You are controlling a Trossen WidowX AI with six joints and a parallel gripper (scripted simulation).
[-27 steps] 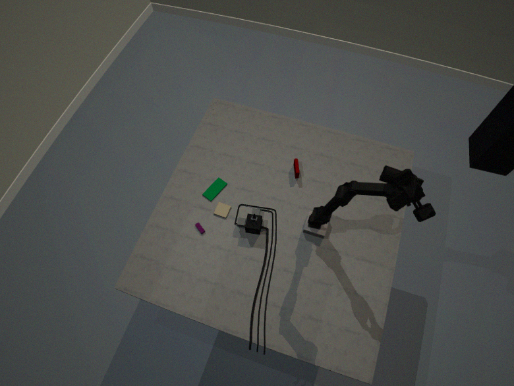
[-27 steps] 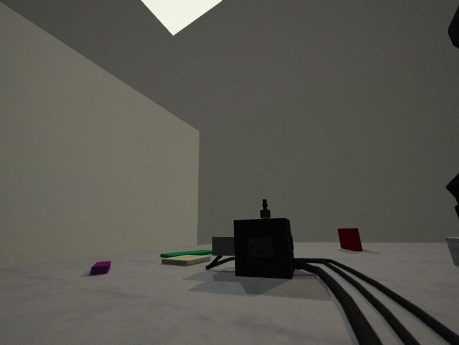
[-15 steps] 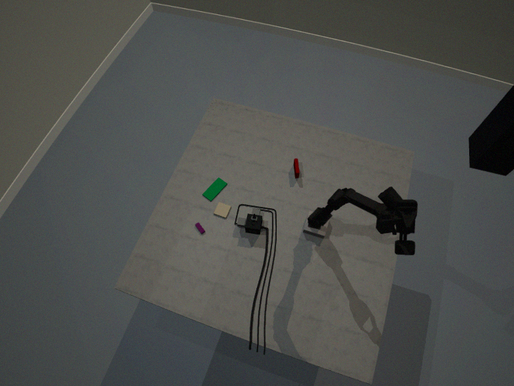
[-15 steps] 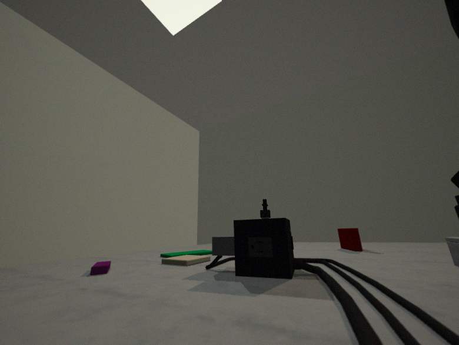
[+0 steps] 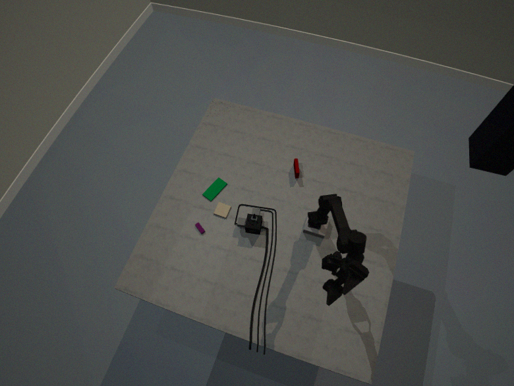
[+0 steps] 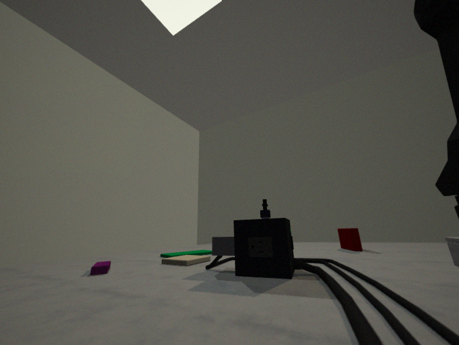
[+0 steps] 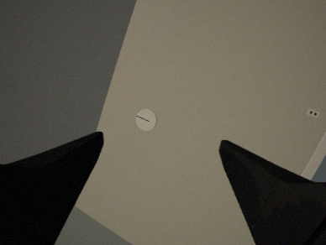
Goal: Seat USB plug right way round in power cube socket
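Now: the USB plug 53 cm below my gripper tip, 41 cm to the right of it and 39 cm ahead of it. Also, from my gripper tip: purple block 66 cm ahead, 61 cm below, 31 cm to the right; then beige tile 62 cm below, 57 cm ahead, 44 cm to the right; then red block 78 cm to the right, 59 cm below, 24 cm ahead.
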